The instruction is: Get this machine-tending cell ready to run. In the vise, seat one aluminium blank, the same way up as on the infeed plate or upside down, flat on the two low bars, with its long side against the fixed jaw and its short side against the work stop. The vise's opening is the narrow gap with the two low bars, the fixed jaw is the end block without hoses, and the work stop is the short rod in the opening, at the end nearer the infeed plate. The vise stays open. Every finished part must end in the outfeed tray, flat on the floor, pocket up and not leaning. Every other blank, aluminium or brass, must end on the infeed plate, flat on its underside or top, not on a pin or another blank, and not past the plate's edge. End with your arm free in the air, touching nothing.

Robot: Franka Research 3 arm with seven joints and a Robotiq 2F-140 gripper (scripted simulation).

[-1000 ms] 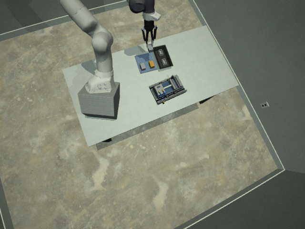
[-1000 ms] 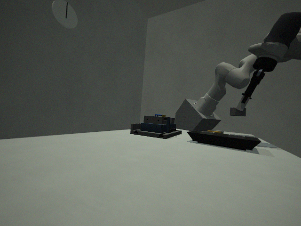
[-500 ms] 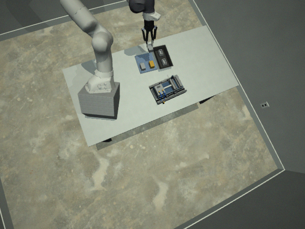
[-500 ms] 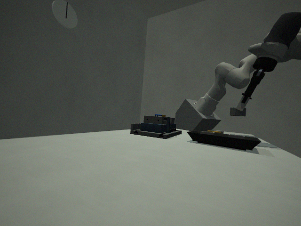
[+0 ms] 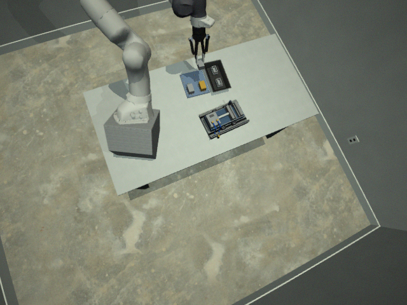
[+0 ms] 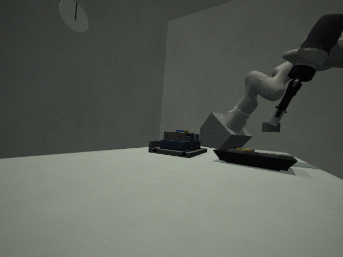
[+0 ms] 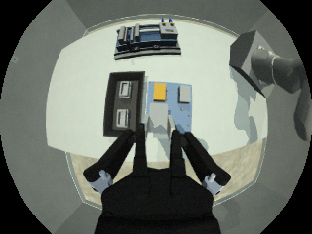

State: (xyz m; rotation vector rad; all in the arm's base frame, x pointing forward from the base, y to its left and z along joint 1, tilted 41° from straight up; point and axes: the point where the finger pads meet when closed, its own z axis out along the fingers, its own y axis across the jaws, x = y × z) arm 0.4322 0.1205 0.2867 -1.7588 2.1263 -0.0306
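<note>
The brass blank is 160 mm below my hand, 110 mm to the right of it and 10 mm behind it.
</note>
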